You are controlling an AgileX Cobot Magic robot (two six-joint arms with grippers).
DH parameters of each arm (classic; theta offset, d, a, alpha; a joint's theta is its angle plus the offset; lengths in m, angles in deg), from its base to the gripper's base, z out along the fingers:
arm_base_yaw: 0 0.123 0 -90
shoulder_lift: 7.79 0 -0.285 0
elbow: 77.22 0 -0.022 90
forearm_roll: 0 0.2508 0 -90
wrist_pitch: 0 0 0.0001 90
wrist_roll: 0 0.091 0 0
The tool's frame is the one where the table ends.
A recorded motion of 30 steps. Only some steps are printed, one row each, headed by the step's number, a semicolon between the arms.
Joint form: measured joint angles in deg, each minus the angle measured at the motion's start. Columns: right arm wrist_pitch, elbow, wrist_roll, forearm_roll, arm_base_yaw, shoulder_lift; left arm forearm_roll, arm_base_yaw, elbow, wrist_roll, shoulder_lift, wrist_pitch.
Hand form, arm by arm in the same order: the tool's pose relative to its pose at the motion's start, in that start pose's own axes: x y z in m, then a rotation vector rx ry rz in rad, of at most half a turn. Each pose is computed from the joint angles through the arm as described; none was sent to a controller.
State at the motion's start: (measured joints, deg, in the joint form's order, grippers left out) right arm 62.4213 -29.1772 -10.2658 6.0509 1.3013 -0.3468; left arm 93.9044 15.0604 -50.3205 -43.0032 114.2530 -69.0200
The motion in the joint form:
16: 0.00 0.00 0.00 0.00 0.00 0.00; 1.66 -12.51 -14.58 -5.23 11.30 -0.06
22: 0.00 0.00 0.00 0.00 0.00 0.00; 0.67 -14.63 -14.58 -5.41 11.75 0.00
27: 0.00 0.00 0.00 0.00 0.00 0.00; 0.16 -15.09 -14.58 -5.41 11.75 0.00
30: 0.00 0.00 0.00 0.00 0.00 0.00; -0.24 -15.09 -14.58 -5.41 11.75 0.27
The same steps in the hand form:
16: 0.0000 0.0000 0.0000 0.0000 0.0000 0.0000; -0.0057 0.0167 0.0846 0.2036 0.0452 0.0473
22: 0.0000 0.0000 0.0000 0.0000 0.0000 0.0000; -0.0066 0.0096 0.0966 0.2284 0.0436 0.0425
27: 0.0000 0.0000 0.0000 0.0000 0.0000 0.0000; -0.0077 0.0082 0.0990 0.2304 0.0391 0.0415
30: 0.0000 0.0000 0.0000 0.0000 0.0000 0.0000; -0.0079 0.0088 0.0992 0.2225 0.0375 0.0389

